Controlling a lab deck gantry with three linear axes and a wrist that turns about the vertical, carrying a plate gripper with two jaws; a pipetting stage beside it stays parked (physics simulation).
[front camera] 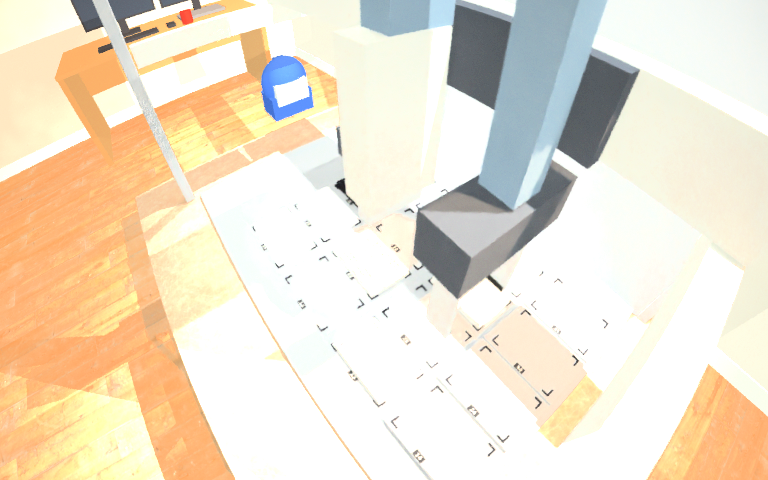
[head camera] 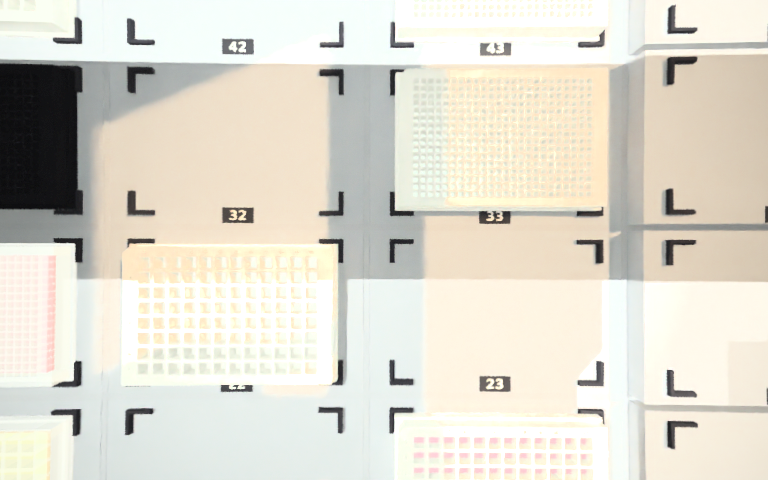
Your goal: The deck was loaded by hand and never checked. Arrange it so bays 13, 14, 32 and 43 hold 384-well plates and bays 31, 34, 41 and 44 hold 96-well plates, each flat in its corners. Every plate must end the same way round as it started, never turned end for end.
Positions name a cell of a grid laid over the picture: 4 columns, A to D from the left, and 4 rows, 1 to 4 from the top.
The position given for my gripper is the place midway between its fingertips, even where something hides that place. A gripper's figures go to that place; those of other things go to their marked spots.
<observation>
My gripper (front camera: C3) is 0.46 m from the lens. A bay 32 (front camera: C2): 0.73 m from the lens. A bay 34 (front camera: C4) is 0.63 m from the lens. The marked spots on the bay 32 and the bay 34 are 0.40 m apart.
</observation>
